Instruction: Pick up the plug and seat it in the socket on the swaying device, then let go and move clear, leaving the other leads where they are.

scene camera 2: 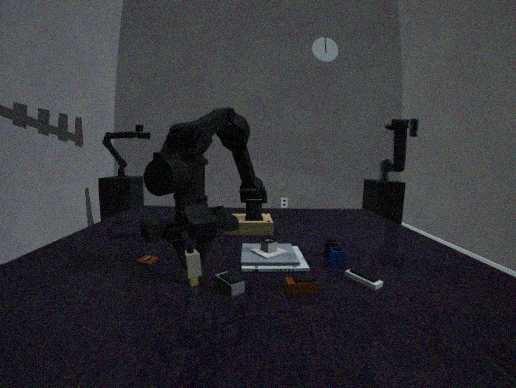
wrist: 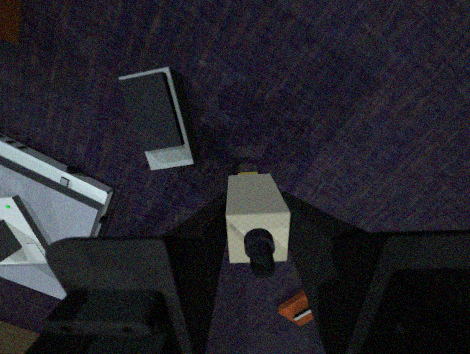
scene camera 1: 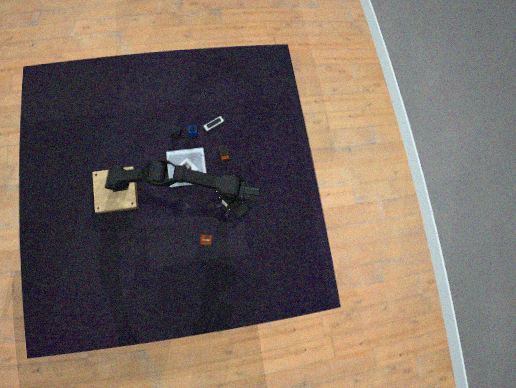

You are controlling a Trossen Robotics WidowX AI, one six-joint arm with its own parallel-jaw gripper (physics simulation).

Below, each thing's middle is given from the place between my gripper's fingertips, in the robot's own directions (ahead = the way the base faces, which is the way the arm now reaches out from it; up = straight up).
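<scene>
The device point(scene camera 2: 268, 256) is 18 cm to the left of my hand and 15 cm behind it, and it sits 2 cm below it. As for the plug point(wrist: 257, 218), I find it 1 cm behind my hand.
</scene>
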